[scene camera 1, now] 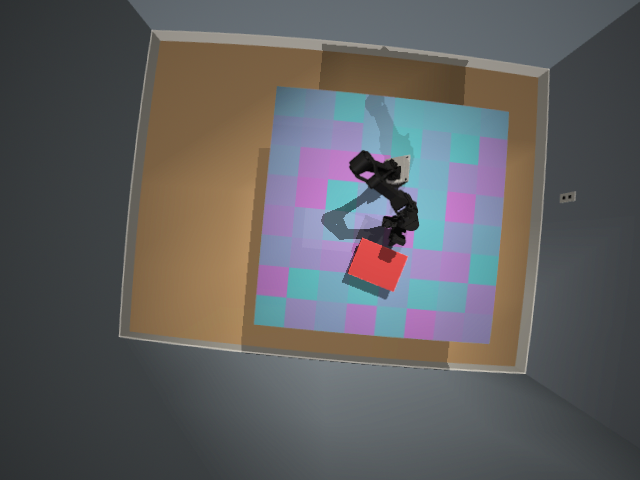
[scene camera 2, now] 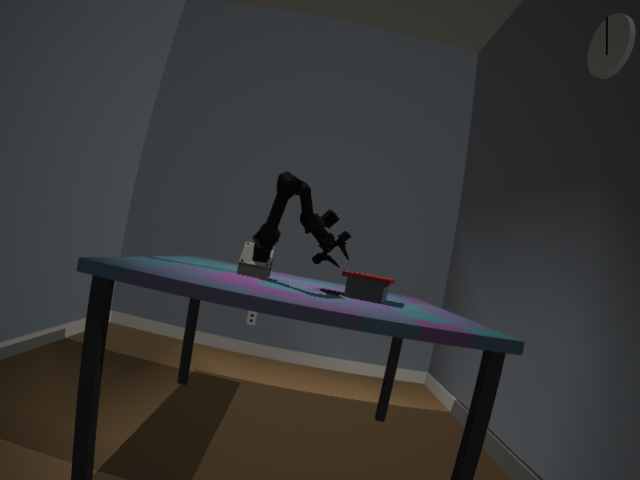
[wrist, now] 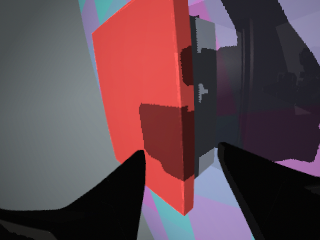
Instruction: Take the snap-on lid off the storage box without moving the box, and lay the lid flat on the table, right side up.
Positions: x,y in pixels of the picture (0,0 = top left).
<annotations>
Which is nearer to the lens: the grey storage box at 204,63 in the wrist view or the red lid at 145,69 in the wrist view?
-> The red lid.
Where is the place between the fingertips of my gripper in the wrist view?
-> At 181,152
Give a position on a grey storage box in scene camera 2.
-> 370,291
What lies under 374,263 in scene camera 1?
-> A red lid.
</annotations>
